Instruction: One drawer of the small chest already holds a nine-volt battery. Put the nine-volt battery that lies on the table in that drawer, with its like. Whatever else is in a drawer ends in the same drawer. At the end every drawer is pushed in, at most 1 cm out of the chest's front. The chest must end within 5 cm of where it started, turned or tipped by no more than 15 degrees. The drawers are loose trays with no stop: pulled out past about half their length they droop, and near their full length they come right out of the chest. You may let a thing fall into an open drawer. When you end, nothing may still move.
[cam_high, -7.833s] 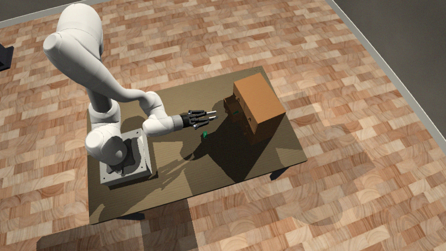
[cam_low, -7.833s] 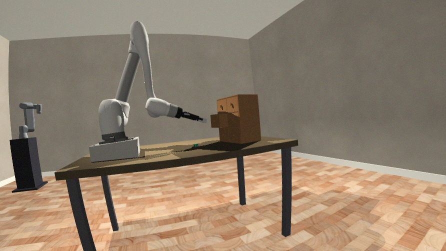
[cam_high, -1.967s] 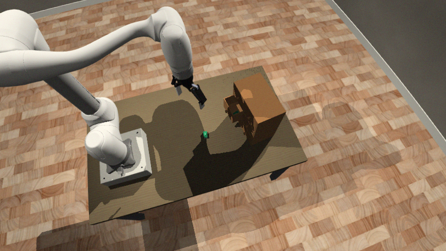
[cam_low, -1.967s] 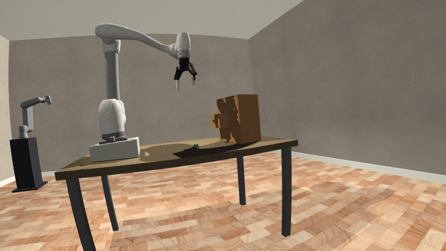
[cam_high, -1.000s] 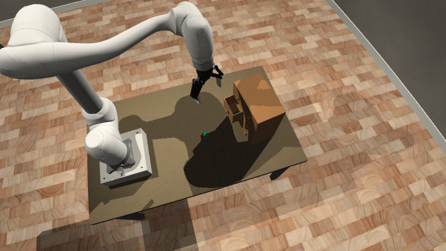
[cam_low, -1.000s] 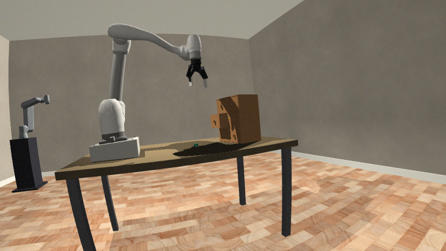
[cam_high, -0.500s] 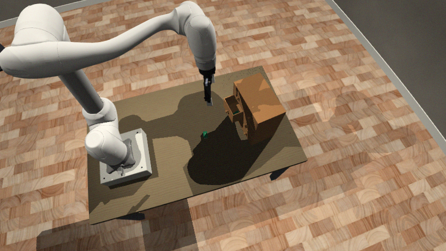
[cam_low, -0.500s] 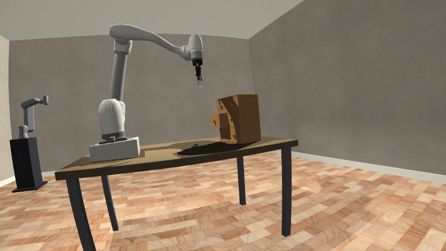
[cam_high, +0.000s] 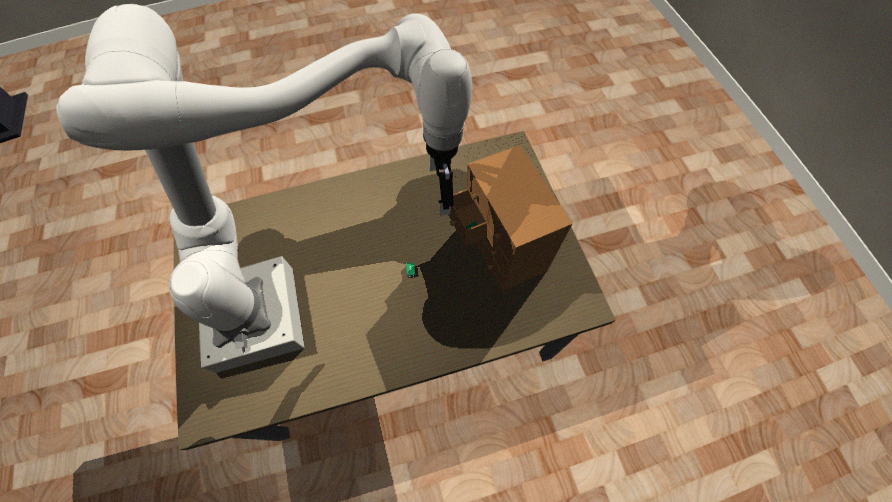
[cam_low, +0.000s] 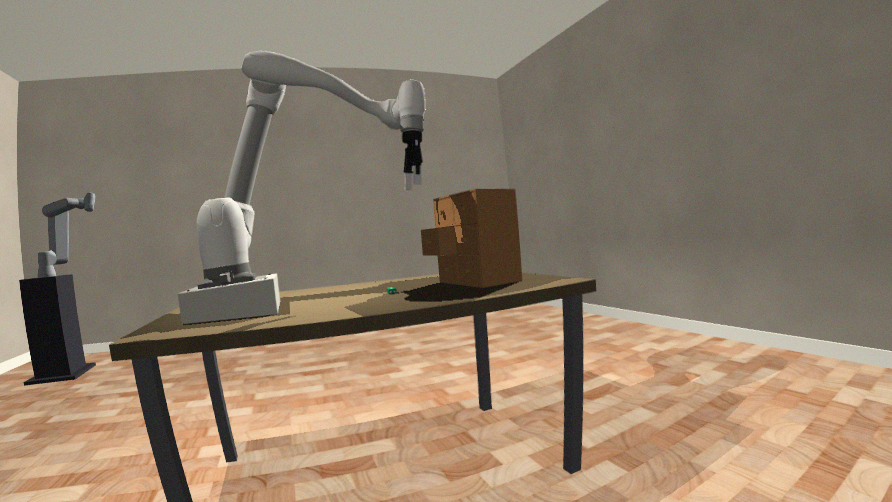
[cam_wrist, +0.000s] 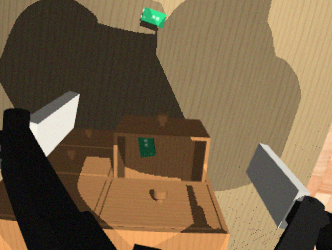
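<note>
My hand is 380 mm above the green nine-volt battery, 130 mm past it and 40 mm to the left of it.
</note>
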